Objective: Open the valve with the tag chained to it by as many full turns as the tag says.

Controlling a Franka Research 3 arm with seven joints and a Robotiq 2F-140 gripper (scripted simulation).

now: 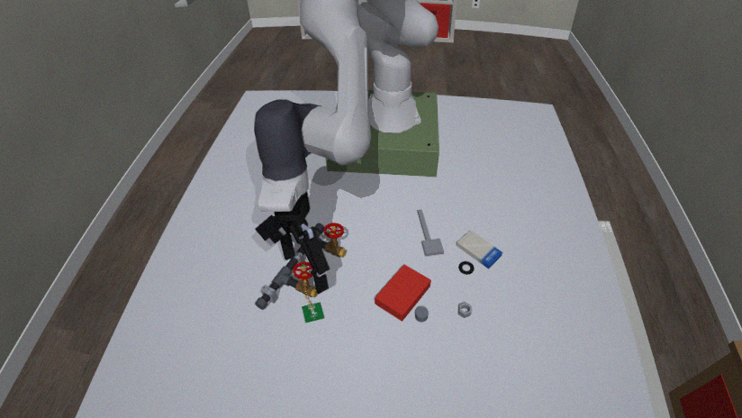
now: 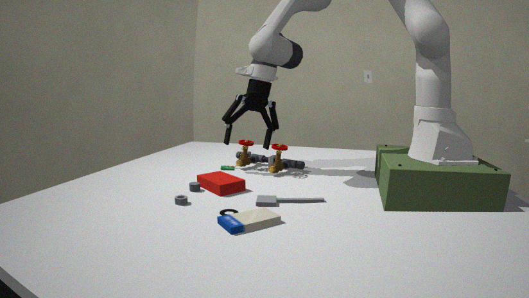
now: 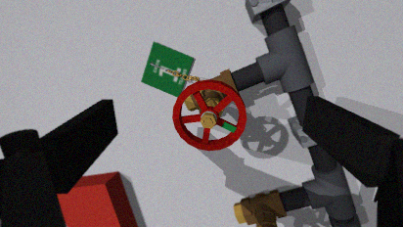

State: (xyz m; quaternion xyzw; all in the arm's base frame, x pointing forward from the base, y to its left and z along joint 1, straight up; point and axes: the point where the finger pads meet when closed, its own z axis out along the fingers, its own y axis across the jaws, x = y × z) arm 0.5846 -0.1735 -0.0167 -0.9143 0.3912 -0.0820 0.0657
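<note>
My gripper is now 70 mm short of the green tag, 20 mm to the right of it and 80 mm above it. From my hand the other things lie so: grey scraper (190 mm behind, 290 mm to the left, 80 mm below); blue box (150 mm behind, 430 mm to the left, 80 mm below); red block (230 mm to the left, 70 mm below).
</note>
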